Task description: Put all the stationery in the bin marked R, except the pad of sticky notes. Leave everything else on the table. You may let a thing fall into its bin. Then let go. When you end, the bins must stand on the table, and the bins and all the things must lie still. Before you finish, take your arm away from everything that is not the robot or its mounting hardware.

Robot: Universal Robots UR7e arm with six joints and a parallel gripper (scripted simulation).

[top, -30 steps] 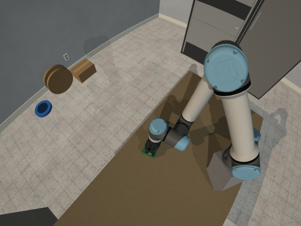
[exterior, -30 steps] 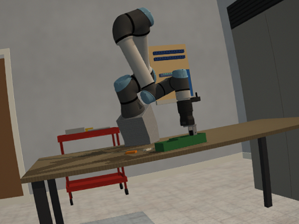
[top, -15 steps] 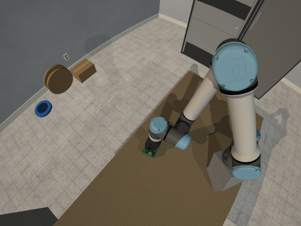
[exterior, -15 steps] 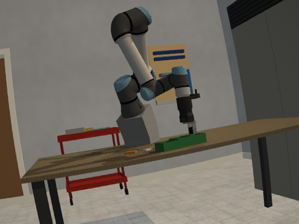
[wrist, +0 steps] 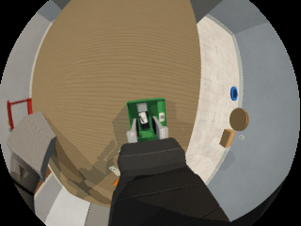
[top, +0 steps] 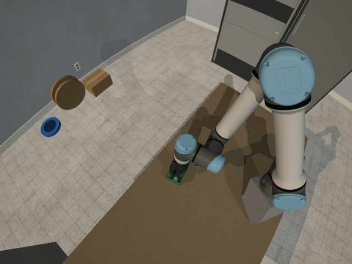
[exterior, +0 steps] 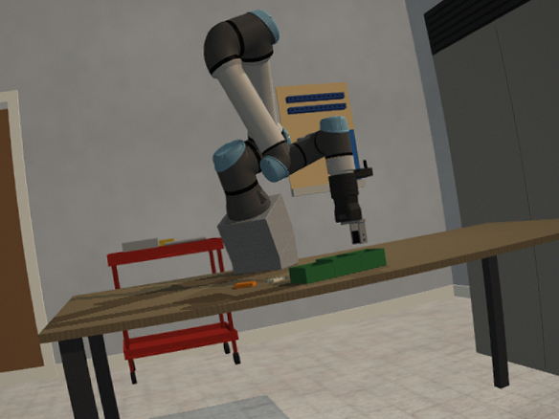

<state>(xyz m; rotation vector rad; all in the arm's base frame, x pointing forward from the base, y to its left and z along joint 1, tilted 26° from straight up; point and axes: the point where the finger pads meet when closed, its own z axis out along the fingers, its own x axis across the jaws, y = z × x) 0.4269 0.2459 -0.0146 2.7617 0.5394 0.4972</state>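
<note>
Now: the small grey piece 6 cm below my hand. The rest, counted from my hand: beige dotted tile: 23 cm to the right, 8 cm below, 6 cm behind; row of three bins: 8 cm to the right, 6 cm below, 4 cm ahead; black stick: 14 cm to the right, 8 cm below, 3 cm behind.
</note>
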